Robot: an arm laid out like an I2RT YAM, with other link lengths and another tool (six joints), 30 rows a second.
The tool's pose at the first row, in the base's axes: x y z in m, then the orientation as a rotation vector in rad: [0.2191, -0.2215, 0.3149, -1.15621, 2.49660, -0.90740]
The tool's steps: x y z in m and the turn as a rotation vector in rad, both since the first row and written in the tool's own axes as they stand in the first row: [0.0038, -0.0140, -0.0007, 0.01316, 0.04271, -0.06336]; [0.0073, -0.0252, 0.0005, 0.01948, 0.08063, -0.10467]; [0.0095, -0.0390, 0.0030, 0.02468, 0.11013, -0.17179]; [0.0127, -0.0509, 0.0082, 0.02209, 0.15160, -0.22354]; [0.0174, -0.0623, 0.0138, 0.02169, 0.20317, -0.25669]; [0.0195, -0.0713, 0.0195, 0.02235, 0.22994, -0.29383]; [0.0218, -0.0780, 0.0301, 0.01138, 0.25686, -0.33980]
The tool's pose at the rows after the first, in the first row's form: [0.2247, -0.2310, 0.3244, -1.23077, 2.49639, -0.97339]; [0.2297, -0.2396, 0.3306, -1.27885, 2.50398, -1.02260]; [0.2377, -0.2492, 0.3374, -1.36459, 2.49255, -1.07033]; [0.2451, -0.2597, 0.3410, -1.43091, 2.50089, -1.11566]; [0.2514, -0.2713, 0.3440, 1.46662, -2.51758, 1.16611]; [0.2581, -0.2798, 0.3453, 1.48152, -2.46185, 1.17355]; [0.2654, -0.2895, 0.3413, 1.50463, -2.39905, 1.16347]
